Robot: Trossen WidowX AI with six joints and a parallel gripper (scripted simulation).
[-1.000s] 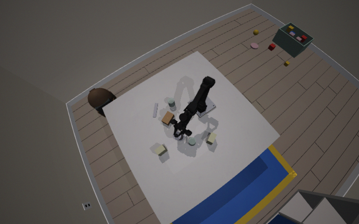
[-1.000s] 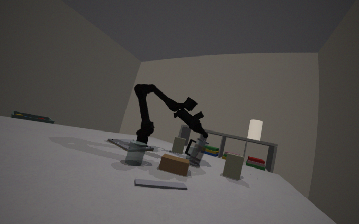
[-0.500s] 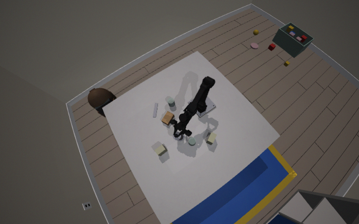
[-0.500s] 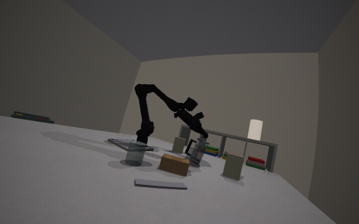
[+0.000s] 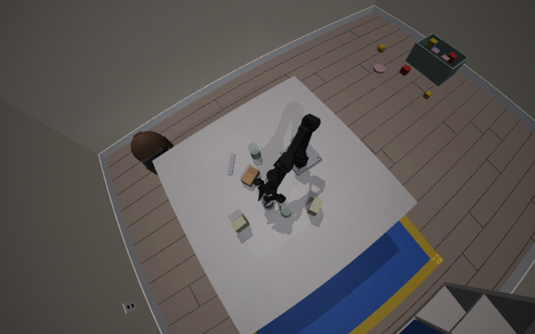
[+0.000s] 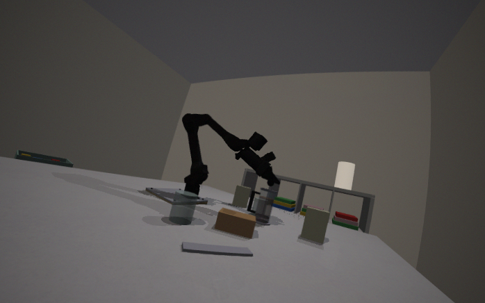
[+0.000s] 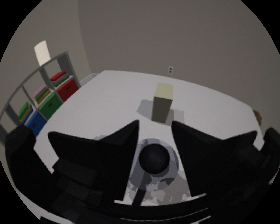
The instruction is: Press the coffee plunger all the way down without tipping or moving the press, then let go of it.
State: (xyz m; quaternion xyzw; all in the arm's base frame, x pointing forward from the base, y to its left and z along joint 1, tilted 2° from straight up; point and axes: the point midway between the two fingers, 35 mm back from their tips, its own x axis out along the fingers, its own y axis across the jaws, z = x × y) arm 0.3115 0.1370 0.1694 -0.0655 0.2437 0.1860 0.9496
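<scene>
The coffee press lies 80 mm below my gripper tip, 50 mm behind it and 10 mm to the right of it.
</scene>
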